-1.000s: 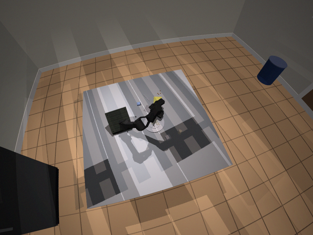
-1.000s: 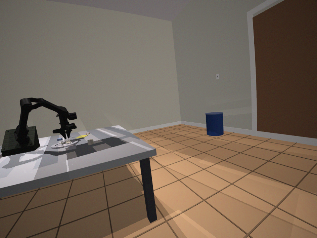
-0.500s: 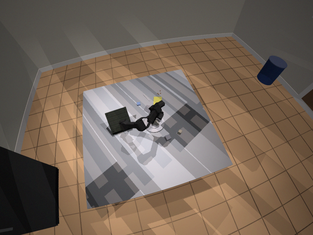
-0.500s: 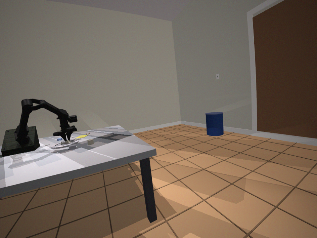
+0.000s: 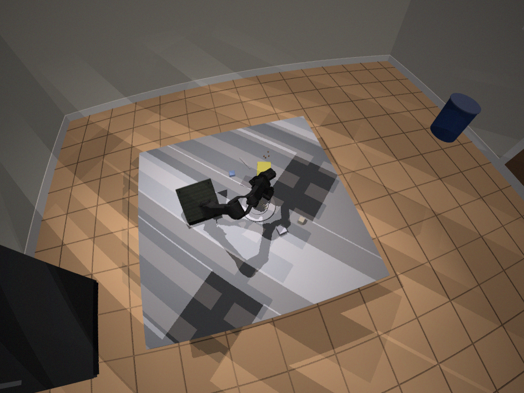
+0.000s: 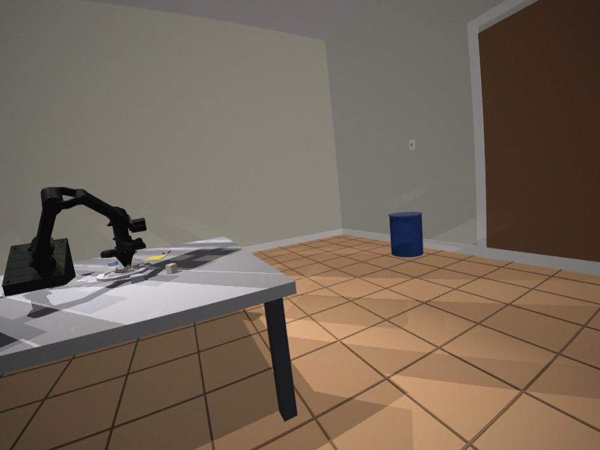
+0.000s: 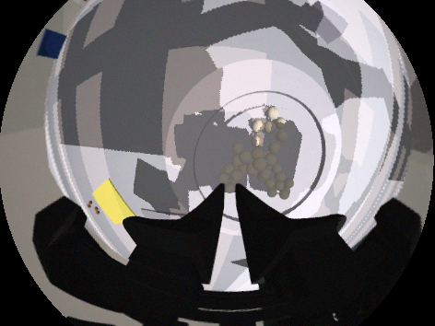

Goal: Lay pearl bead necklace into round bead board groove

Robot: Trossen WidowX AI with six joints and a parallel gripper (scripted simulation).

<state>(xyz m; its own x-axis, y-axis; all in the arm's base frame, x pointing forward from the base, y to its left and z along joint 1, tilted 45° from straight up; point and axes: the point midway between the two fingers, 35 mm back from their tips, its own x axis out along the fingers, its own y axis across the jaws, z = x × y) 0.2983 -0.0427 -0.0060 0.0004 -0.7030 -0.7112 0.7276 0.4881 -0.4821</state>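
The round bead board lies 40 mm to the right of my gripper tip, 20 mm behind it and 10 mm below it. The rest, counted from my gripper tip: yellow pad: 210 mm to the left, 110 mm ahead, 10 mm below; grey card: 140 mm to the left, 10 mm below, 10 mm behind; white block: 230 mm to the right, 50 mm ahead.
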